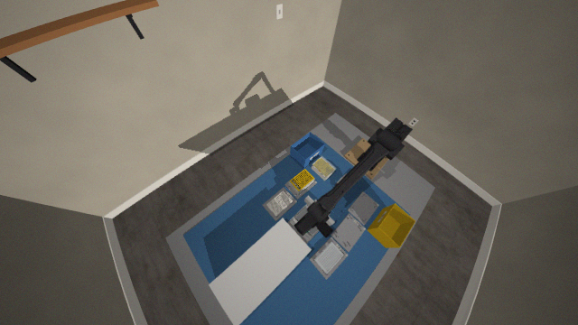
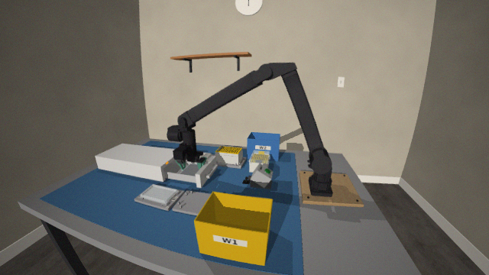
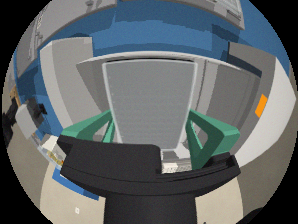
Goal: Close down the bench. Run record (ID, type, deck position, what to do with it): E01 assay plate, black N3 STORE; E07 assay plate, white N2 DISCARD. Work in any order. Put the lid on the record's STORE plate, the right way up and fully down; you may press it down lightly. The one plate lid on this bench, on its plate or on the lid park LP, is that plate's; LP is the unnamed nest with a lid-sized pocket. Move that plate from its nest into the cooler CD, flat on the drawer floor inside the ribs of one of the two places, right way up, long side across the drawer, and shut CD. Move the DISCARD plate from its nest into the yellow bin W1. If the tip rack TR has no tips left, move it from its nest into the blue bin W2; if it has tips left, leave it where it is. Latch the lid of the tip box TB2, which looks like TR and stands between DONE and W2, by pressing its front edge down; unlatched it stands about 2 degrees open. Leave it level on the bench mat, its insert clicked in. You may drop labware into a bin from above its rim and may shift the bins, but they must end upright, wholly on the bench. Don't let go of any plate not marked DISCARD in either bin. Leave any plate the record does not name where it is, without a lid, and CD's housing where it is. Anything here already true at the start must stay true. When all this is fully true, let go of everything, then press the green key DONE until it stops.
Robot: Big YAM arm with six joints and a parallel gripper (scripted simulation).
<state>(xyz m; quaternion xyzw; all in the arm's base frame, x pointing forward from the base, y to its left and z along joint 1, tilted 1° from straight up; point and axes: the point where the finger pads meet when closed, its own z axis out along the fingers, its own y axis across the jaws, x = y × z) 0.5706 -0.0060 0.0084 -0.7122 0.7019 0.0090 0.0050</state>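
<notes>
My gripper is now right at the black plate. The rest, counted from my hand: grey plate lid (right at my hand); then cooler drawer (4 cm ahead); then white plate (18 cm to the right, 5 cm ahead, 1 cm below).
</notes>
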